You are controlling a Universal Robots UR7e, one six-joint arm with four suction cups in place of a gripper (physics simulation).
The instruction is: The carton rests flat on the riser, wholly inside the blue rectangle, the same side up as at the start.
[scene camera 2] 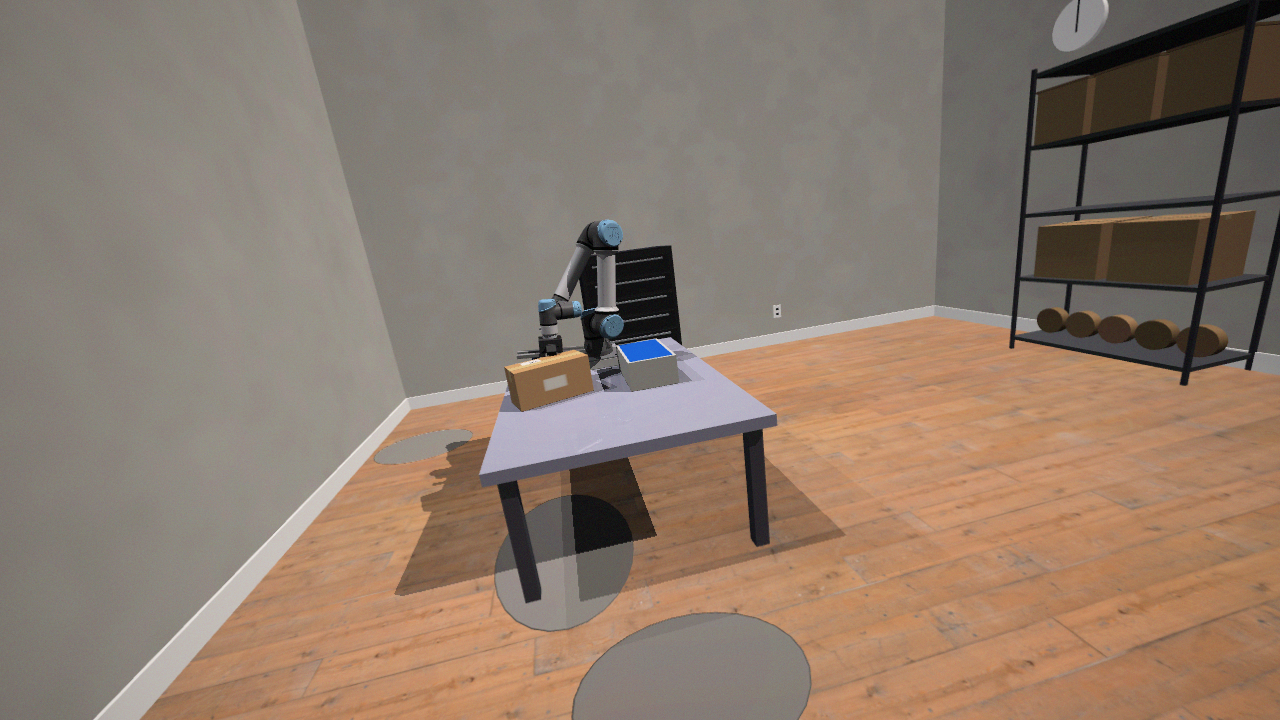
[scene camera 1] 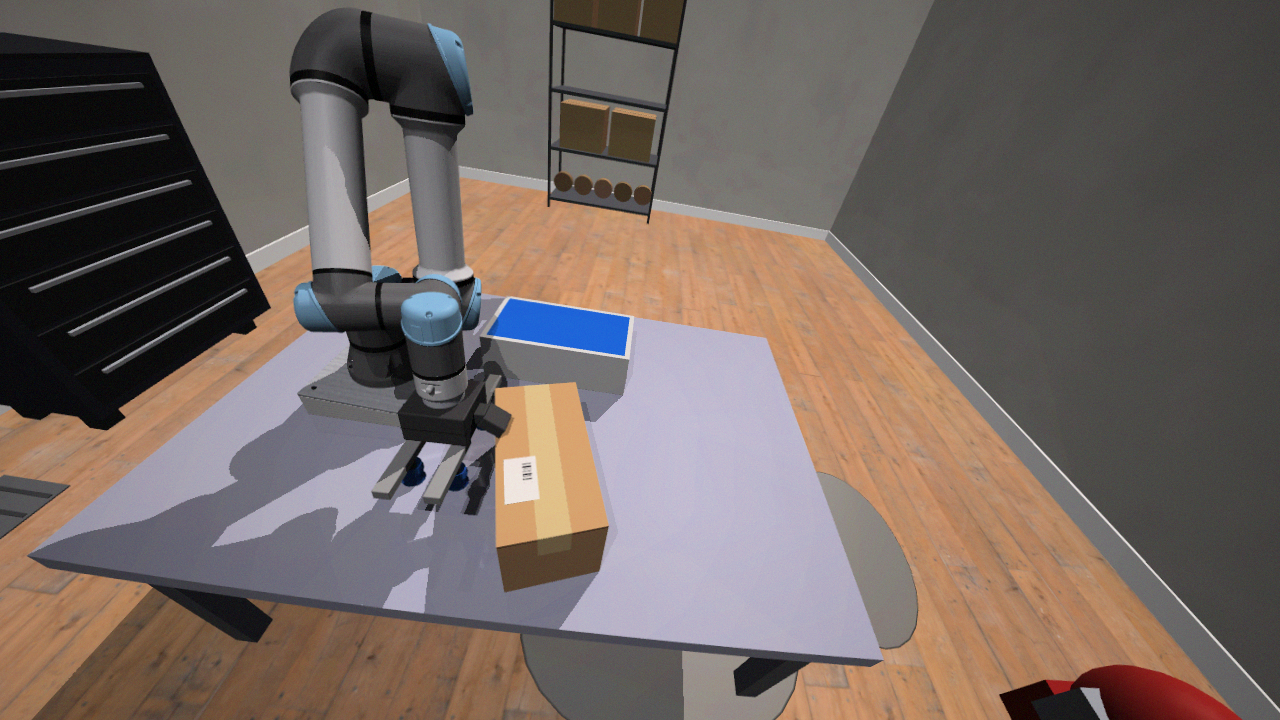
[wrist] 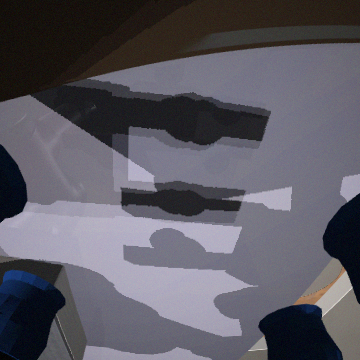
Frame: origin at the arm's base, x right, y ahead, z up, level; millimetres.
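Seen in the pictures: hand at its tool point: [wrist: 169,274]; arm's base at its link origin: [scene camera 2: 598,352] [scene camera 1: 388,365].
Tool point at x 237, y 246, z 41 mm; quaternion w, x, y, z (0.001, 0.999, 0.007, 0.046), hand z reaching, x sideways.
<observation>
Pixels of each thing's top centre, then the offset from my tool point to it. Level surfaces: height alone.
- brown carton at its top centre: [scene camera 1: 544,447] [scene camera 2: 546,360] dz +60, dx +20, dy +168 mm
- light grey riser at its top centre: [scene camera 1: 563,325] [scene camera 2: 643,349] dz +23, dx -400, dy +129 mm
- blue rectangle at its top centre: [scene camera 1: 563,325] [scene camera 2: 643,349] dz +23, dx -400, dy +129 mm
- table at its surface level: dz -97 mm
The brown carton [scene camera 1: 571,465] [scene camera 2: 528,391] [wrist: 260,12] lies flat on the table, with a tape strip and a white barcode label on its top. Its long side runs from near the riser towards the table's front edge. The light grey riser [scene camera 1: 559,364] [scene camera 2: 651,372] stands behind it, with the blue rectangle [scene camera 1: 563,327] [scene camera 2: 646,350] uncovered on top. My suction gripper [scene camera 1: 436,473] [wrist: 175,260] hangs low over the table, left of the carton in scene camera 1, with nothing on its cups. In scene camera 2 its cups are hidden behind the carton.
The table [scene camera 1: 707,465] [scene camera 2: 626,420] [wrist: 305,150] carries the arm's grey base plate [scene camera 1: 353,404] [wrist: 75,320], left of the riser in scene camera 1. A black drawer cabinet [scene camera 1: 107,205] [scene camera 2: 646,295] stands beyond the table. A shelf rack [scene camera 1: 550,116] [scene camera 2: 1025,214] with boxes stands farther off.
</observation>
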